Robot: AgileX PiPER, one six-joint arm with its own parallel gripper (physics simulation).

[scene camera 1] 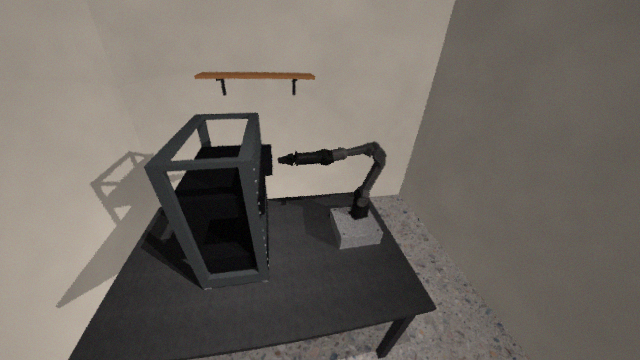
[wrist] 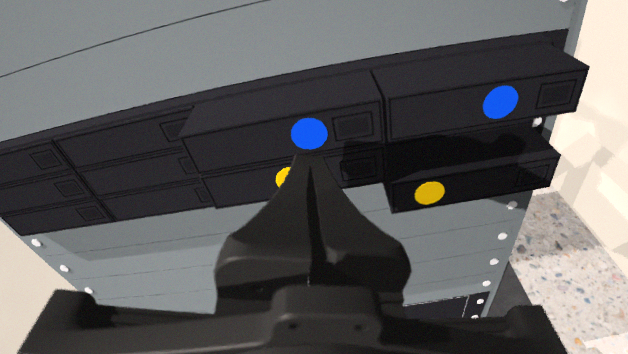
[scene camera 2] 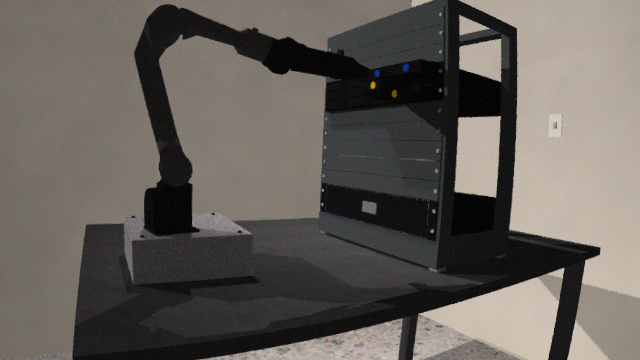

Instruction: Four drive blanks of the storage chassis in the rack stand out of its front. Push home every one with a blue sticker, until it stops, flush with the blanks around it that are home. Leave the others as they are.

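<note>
The chassis spans the rack front, with flush blanks at left. One blue-sticker blank stands out at the top, third column; another blue-sticker blank stands out to its right. A yellow-sticker blank stands out below the first, partly hidden by the fingers. Another yellow-sticker blank stands out low at the right, in shadow. My gripper is shut and empty. In the wrist view its tips overlap the left blue-sticker blank's lower edge; scene camera 1 shows a small gap before the protruding blanks.
The rack stands on the dark table. Grey filler panels lie above and below the chassis. The arm's pale base block faces the rack. A wooden shelf hangs on the wall.
</note>
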